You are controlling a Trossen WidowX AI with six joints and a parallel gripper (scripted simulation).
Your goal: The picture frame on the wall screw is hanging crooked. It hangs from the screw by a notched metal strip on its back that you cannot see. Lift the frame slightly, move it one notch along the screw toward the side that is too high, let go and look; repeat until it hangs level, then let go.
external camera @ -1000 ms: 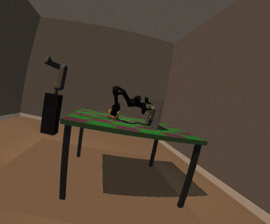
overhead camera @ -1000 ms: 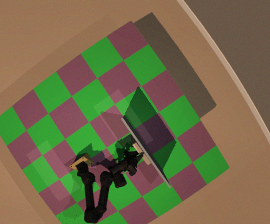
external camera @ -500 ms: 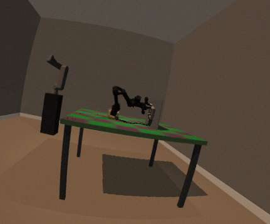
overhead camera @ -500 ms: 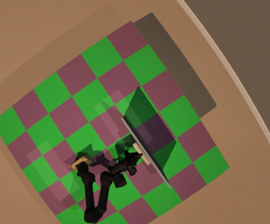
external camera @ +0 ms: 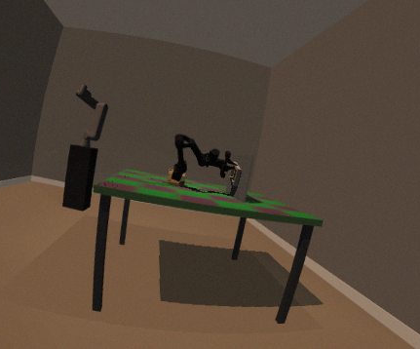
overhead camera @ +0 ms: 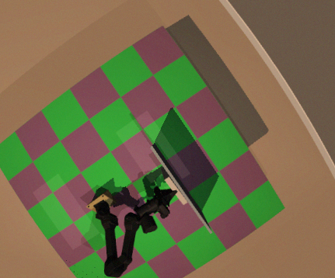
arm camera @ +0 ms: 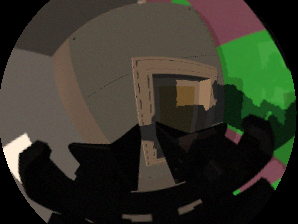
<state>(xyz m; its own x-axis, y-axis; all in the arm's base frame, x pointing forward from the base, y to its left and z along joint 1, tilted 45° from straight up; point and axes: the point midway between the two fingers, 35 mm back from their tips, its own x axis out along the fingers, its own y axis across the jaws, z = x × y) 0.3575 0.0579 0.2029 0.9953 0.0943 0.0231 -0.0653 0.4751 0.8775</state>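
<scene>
The picture frame lies 10 mm ahead of my gripper tip, 10 mm to the left of it and 50 mm below it. Round my gripper tip: grey wall panel: 20 mm ahead, 60 mm below.
</scene>
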